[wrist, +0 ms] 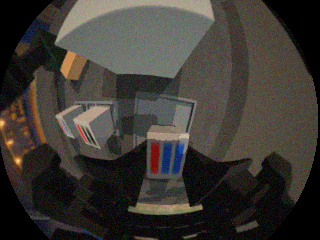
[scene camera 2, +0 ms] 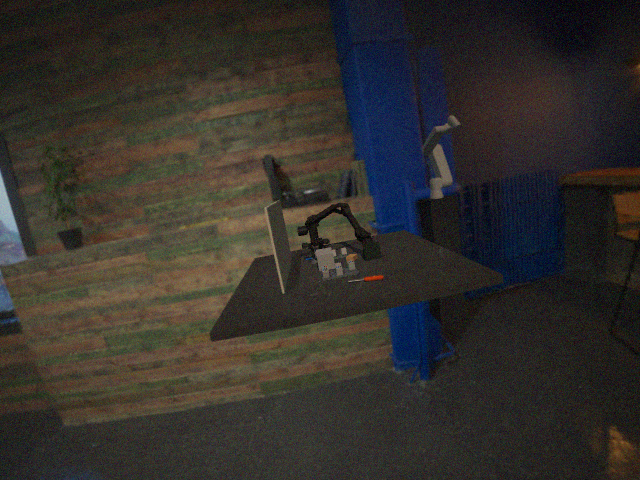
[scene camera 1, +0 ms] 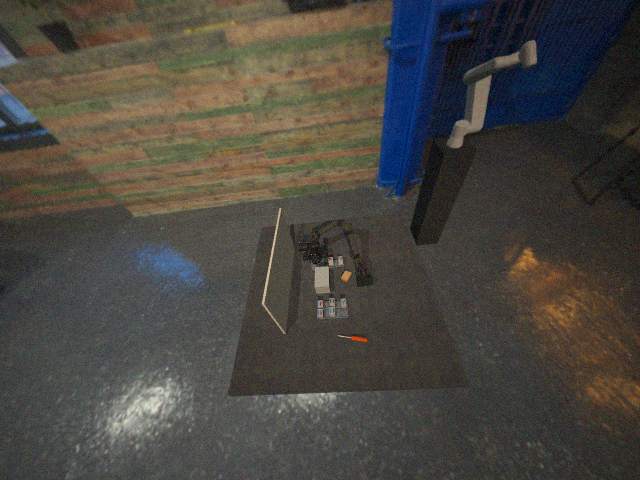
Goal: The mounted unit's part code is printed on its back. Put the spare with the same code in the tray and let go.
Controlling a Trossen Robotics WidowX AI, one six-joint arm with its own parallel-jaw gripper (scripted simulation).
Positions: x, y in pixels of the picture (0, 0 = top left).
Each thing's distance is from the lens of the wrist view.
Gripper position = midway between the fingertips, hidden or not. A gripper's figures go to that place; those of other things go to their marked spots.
gripper (wrist: 163, 141): 0.10 m
spare (wrist: 166, 144): 0.06 m
thin panel (wrist: 272, 120): 0.22 m
tray (wrist: 151, 108): 0.12 m
The marked spots on the tray and the spare are 0.08 m apart.
